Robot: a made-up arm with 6 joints. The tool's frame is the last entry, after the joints.
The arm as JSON. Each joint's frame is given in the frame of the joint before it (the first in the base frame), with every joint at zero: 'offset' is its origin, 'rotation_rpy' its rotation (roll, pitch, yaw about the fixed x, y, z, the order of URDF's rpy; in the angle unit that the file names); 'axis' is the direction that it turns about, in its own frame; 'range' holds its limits. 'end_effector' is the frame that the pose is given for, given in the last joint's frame.
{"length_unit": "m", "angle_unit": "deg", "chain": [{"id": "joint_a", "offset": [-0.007, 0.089, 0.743], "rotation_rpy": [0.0, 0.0, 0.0], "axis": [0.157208, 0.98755, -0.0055], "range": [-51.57, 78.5]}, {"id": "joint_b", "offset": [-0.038, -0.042, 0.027], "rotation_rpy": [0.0, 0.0, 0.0], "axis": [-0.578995, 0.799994, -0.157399], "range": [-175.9, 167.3]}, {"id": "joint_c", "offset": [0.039, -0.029, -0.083], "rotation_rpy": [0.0, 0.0, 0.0], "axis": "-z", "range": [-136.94, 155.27]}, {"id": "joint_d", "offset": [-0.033, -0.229, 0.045], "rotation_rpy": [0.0, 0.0, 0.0], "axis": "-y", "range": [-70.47, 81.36]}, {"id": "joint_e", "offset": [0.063, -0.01, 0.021], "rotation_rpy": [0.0, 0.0, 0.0], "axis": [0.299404, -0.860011, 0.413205], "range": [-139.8, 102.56]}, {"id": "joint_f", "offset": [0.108, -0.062, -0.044], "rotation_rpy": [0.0, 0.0, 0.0], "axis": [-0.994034, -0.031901, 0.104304], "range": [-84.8, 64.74]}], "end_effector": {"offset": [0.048, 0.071, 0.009], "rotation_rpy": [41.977, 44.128, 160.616]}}
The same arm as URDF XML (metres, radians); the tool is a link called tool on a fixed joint. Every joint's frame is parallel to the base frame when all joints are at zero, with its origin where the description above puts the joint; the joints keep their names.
<robot name="arm">
<joint name="joint_a" type="revolute"><parent link="base_link"/><child link="link1"/><origin xyz="-0.007 0.089 0.743"/><axis xyz="0.157192 0.987553 -0.0055"/><limit lower="-0.9001" upper="1.3701"/></joint>
<joint name="joint_b" type="revolute"><parent link="link1"/><child link="link2"/><origin xyz="-0.038 -0.042 0.027"/><axis xyz="-0.578995 0.799994 -0.157399"/><limit lower="-3.07" upper="2.9199"/></joint>
<joint name="joint_c" type="revolute"><parent link="link2"/><child link="link3"/><origin xyz="0.039 -0.029 -0.083"/><axis xyz="0 0 -1"/><limit lower="-2.3901" upper="2.71"/></joint>
<joint name="joint_d" type="revolute"><parent link="link3"/><child link="link4"/><origin xyz="-0.033 -0.229 0.045"/><axis xyz="0 -1 0"/><limit lower="-1.2299" upper="1.42"/></joint>
<joint name="joint_e" type="revolute"><parent link="link4"/><child link="link5"/><origin xyz="0.063 -0.01 0.021"/><axis xyz="0.299404 -0.860011 0.413205"/><limit lower="-2.44" upper="1.79"/></joint>
<joint name="joint_f" type="revolute"><parent link="link5"/><child link="link6"/><origin xyz="0.108 -0.062 -0.044"/><axis xyz="-0.994034 -0.031901 0.104304"/><limit lower="-1.48" upper="1.1299"/></joint>
<joint name="tool_joint" type="fixed"><parent link="link6"/><child link="tool"/><origin xyz="0.048 0.071 0.009" rpy="0.7326 0.7702 2.8033"/></joint>
<link name="base_link"/>
<link name="link1"/>
<link name="link2"/>
<link name="link3"/>
<link name="link4"/>
<link name="link5"/>
<link name="link6"/>
<link name="tool"/>
</robot>

